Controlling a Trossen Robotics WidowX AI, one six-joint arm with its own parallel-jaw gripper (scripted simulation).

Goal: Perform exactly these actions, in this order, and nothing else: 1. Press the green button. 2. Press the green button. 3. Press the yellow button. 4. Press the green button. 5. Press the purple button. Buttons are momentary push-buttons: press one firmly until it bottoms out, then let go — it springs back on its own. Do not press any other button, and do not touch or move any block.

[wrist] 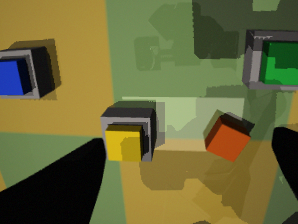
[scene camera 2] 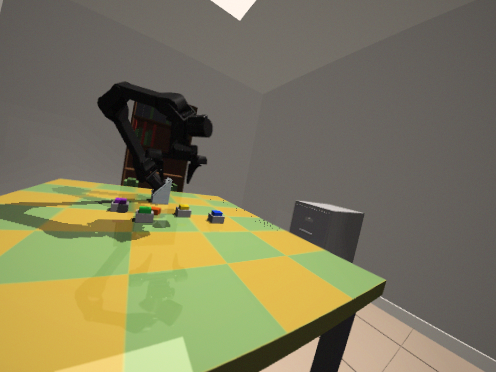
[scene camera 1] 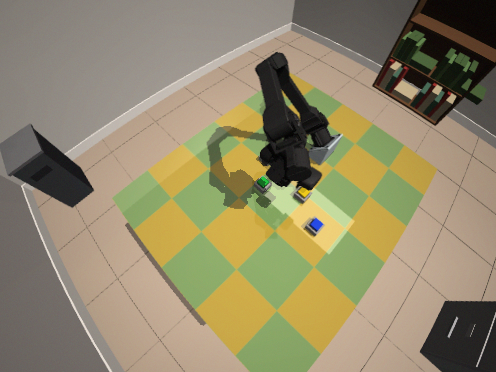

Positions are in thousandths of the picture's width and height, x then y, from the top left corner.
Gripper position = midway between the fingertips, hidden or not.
My gripper (scene camera 2: 354,493) is open and holds nothing. I also see an orange block (wrist: 760,623) and a yellow button (wrist: 418,636).
My gripper also shows in the wrist view (wrist: 633,636) and in scene camera 1 (scene camera 1: 578,485). Scene camera 1 does not show the orange block, which is hidden by my gripper.
